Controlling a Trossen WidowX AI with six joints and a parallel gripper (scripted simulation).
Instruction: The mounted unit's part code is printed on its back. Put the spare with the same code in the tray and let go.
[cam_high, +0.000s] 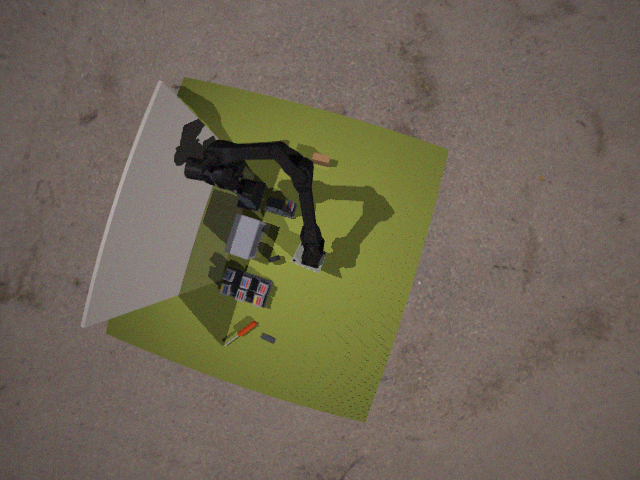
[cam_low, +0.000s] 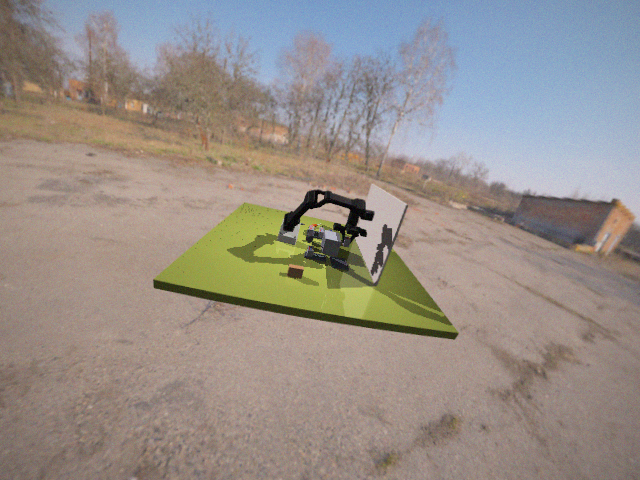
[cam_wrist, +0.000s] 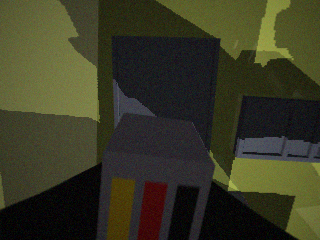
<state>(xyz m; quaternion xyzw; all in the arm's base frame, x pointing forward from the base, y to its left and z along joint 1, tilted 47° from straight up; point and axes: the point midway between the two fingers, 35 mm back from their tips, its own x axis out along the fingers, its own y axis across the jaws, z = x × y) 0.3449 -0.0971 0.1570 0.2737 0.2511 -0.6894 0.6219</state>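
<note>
My gripper tip is now 10 mm past the dark grey tray and 130 mm above it. Also, from my gripper tip: grey mounted unit 60 mm behind, 180 mm to the left, 80 mm below; grey spare 20 mm above; tall grey wall panel 190 mm ahead, 170 mm to the left, 90 mm above.
</note>
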